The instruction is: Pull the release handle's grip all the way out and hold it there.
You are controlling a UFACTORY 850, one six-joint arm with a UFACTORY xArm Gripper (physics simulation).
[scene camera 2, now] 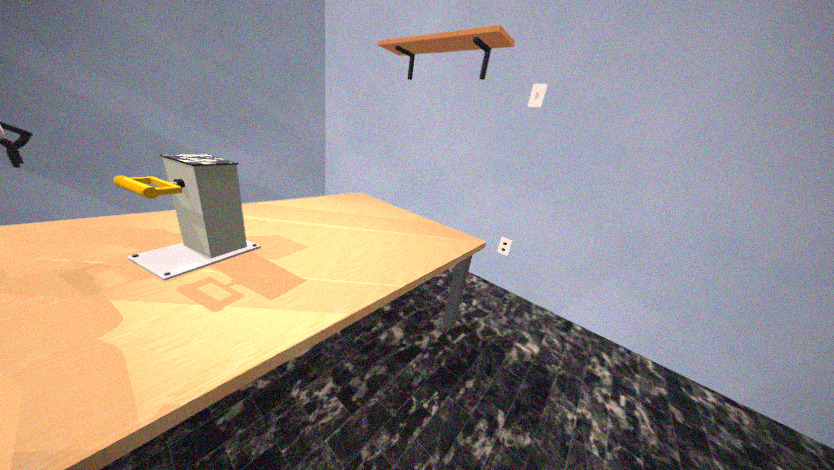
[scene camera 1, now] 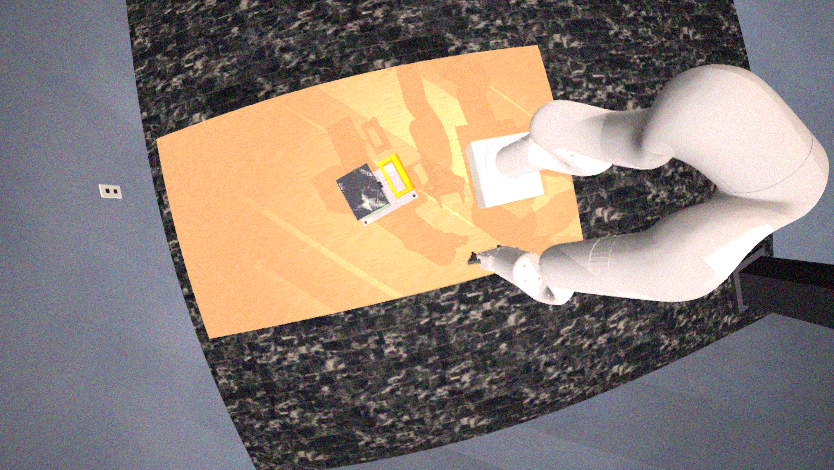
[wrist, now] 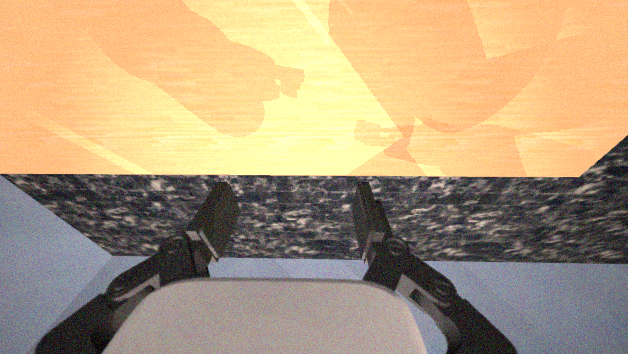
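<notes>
The release handle's yellow rectangular grip (scene camera 1: 406,172) (scene camera 2: 134,186) sticks out level from a black collar (scene camera 2: 179,183) near the top of a tall grey-green housing (scene camera 2: 220,210). The housing's dark patterned top (scene camera 1: 363,192) also shows from above. It stands on a white base plate (scene camera 1: 401,204) (scene camera 2: 156,260) bolted at its corners. My gripper (scene camera 1: 473,258) (scene camera 2: 22,150) (wrist: 294,196) is open and empty, apart from the grip. It is in the air near the table's lower edge in scene camera 1, to the lower right of the grip. The handle does not show in the wrist view.
The wooden table (scene camera 1: 245,175) (scene camera 2: 350,233) (wrist: 150,90) carries the handle unit and a white block (scene camera 1: 510,189) under my arm's base. My bent arm (scene camera 1: 717,134) spans the right side. A wall shelf (scene camera 2: 446,42) hangs beyond the table.
</notes>
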